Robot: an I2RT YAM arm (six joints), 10 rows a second.
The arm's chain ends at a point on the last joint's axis. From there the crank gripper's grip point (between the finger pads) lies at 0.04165 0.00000 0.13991 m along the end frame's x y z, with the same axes.
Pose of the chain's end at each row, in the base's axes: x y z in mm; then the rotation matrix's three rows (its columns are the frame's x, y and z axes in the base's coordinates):
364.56, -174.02, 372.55; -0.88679, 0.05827, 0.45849; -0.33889, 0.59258, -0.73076; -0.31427, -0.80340, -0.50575
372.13, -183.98, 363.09; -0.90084, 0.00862, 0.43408; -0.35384, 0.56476, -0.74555; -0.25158, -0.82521, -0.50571
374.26, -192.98, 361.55; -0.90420, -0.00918, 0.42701; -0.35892, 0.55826, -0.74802; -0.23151, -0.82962, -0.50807
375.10, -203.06, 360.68; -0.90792, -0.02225, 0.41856; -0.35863, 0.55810, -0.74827; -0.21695, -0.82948, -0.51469
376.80, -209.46, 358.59; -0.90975, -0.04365, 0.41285; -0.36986, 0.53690, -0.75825; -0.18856, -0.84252, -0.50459
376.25, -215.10, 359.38; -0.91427, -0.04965, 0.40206; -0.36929, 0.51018, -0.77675; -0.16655, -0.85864, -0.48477
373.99, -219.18, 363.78; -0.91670, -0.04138, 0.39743; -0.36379, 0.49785, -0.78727; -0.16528, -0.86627, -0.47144
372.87, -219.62, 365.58; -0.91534, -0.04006, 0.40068; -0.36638, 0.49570, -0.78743; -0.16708, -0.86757, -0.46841
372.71, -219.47, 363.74; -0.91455, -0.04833, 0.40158; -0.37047, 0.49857, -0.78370; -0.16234, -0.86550, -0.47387
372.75, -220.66, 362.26; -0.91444, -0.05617, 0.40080; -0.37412, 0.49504, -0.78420; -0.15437, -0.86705, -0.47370
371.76, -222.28, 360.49; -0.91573, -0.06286, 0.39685; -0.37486, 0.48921, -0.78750; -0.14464, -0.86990, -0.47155
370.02, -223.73, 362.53; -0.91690, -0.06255, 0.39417; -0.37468, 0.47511, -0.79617; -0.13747, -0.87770, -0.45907
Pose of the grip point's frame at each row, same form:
391.77, -290.38, 288.70; -0.88679, 0.05827, 0.45849; -0.33889, 0.59258, -0.73076; -0.31427, -0.80340, -0.50575
395.34, -303.03, 281.86; -0.90084, 0.00862, 0.43408; -0.35384, 0.56476, -0.74555; -0.25158, -0.82521, -0.50571
396.34, -312.58, 280.82; -0.90420, -0.00918, 0.42701; -0.35892, 0.55826, -0.74802; -0.23151, -0.82962, -0.50807
395.85, -322.69, 279.63; -0.90792, -0.02225, 0.41856; -0.35863, 0.55810, -0.74827; -0.21695, -0.82948, -0.51469
396.67, -330.95, 280.14; -0.90975, -0.04365, 0.41285; -0.36986, 0.53690, -0.75825; -0.18856, -0.84252, -0.50459
394.42, -339.16, 284.62; -0.91427, -0.04965, 0.40206; -0.36929, 0.51018, -0.77675; -0.16655, -0.85864, -0.48477
391.41, -344.48, 290.94; -0.91670, -0.04138, 0.39743; -0.36379, 0.49785, -0.78727; -0.16528, -0.86627, -0.47144
390.81, -345.05, 293.09; -0.91534, -0.04006, 0.40068; -0.36638, 0.49570, -0.78743; -0.16708, -0.86757, -0.46841
390.80, -344.55, 290.68; -0.91455, -0.04833, 0.40158; -0.37047, 0.49857, -0.78370; -0.16234, -0.86550, -0.47387
390.74, -345.96, 289.56; -0.91444, -0.05617, 0.40080; -0.37412, 0.49504, -0.78420; -0.15437, -0.86705, -0.47370
389.14, -348.07, 288.49; -0.91573, -0.06286, 0.39685; -0.37486, 0.48921, -0.78750; -0.14464, -0.86990, -0.47155
386.98, -350.73, 292.58; -0.91690, -0.06255, 0.39417; -0.37468, 0.47511, -0.79617; -0.13747, -0.87770, -0.45907

